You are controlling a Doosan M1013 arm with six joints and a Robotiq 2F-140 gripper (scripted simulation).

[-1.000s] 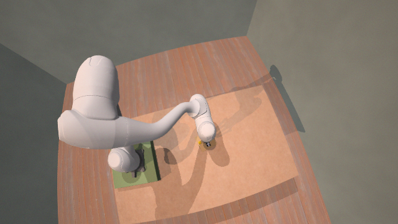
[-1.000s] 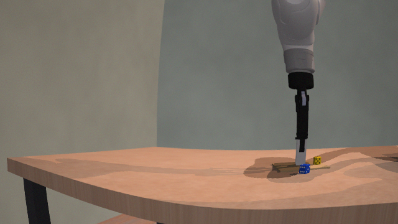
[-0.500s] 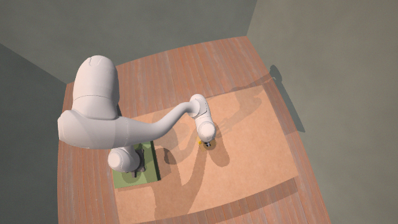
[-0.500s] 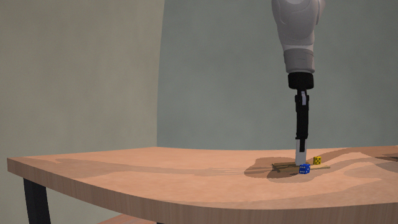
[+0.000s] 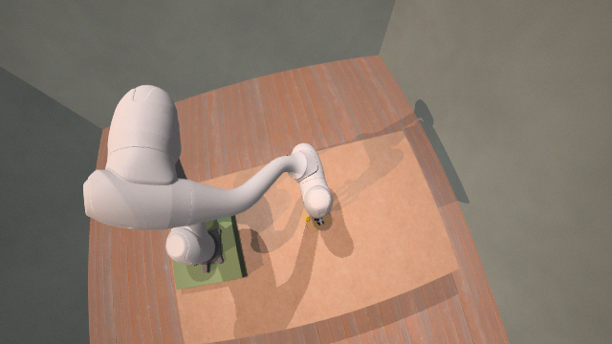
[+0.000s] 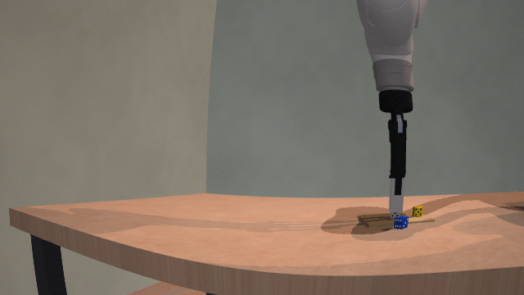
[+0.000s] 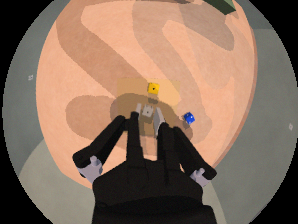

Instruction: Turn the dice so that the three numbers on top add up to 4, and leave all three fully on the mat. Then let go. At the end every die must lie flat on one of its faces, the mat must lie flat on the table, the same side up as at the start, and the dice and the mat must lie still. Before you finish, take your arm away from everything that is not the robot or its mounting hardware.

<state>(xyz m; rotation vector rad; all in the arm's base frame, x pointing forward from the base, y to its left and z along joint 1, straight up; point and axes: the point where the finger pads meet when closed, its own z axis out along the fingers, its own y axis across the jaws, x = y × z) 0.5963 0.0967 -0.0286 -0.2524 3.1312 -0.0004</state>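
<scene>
Now: the white die 4 cm below my hand. Round my hand: yellow die: 5 cm behind, 4 cm below, 1 cm to the right; tan mat: 5 cm below; blue die: 10 cm to the left, 4 cm below, 2 cm behind.
</scene>
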